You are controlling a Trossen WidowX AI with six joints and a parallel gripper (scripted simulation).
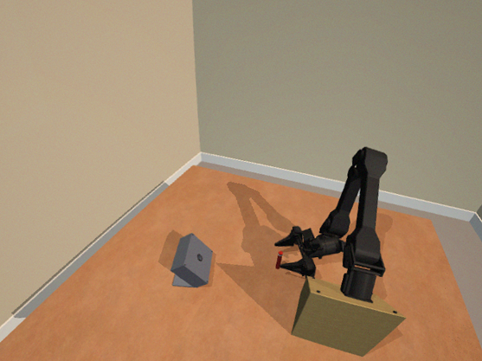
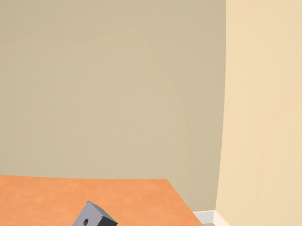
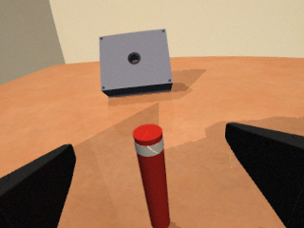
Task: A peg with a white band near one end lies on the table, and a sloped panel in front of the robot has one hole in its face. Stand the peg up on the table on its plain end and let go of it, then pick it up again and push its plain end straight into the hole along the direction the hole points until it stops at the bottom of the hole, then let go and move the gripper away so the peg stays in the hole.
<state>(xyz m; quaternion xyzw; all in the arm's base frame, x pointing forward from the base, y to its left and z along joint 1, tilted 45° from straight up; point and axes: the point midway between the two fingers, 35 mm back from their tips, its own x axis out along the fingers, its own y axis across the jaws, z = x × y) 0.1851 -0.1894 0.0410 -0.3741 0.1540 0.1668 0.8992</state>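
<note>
The red peg is 1 cm behind my gripper tip and 1 cm below it. From my gripper tip the other things lie so: grey sloped panel 25 cm ahead, 11 cm to the left, 1 cm below.
</note>
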